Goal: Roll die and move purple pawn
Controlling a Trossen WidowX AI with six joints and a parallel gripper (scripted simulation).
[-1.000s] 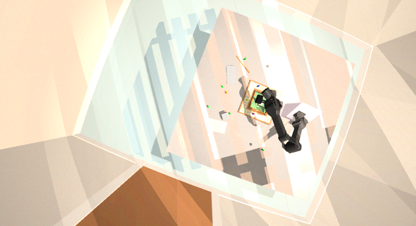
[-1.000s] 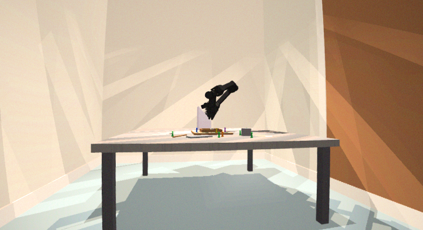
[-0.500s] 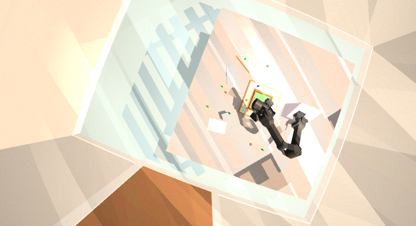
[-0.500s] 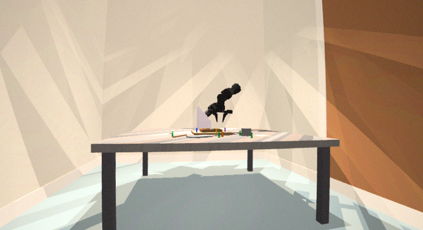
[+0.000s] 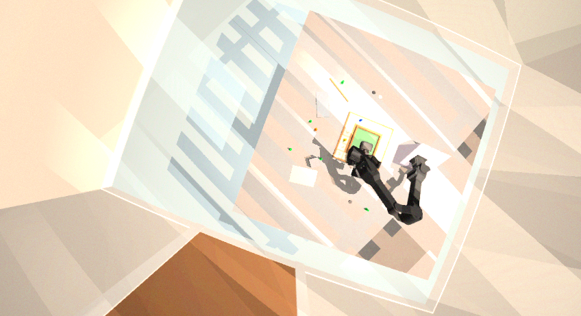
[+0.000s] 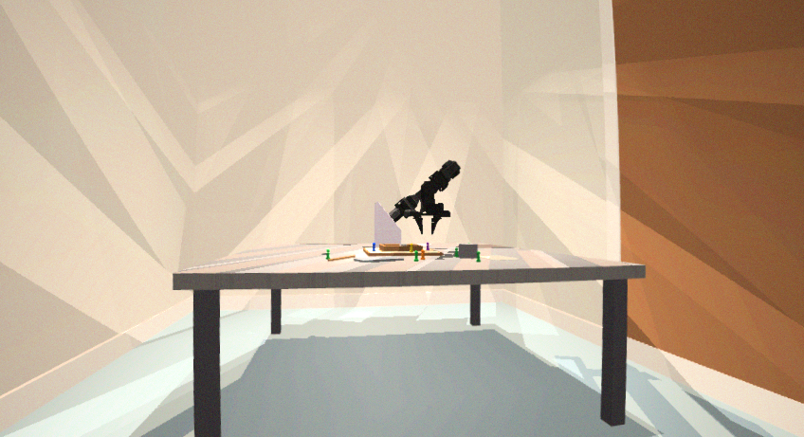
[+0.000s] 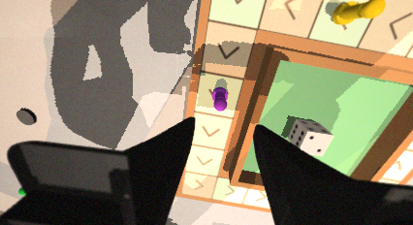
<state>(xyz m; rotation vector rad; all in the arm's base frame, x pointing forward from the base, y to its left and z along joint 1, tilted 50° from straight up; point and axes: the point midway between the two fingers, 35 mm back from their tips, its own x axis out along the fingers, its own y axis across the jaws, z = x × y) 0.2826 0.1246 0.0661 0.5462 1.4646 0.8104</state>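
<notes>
My gripper tip is 50 mm above the purple pawn. The rest, counted from my gripper tip: green tray 110 mm to the right, 70 mm below, 20 mm behind; then white die 100 mm to the right, 50 mm below, 20 mm behind; then yellow pawn 90 mm ahead, 80 mm to the right, 50 mm below.
</notes>
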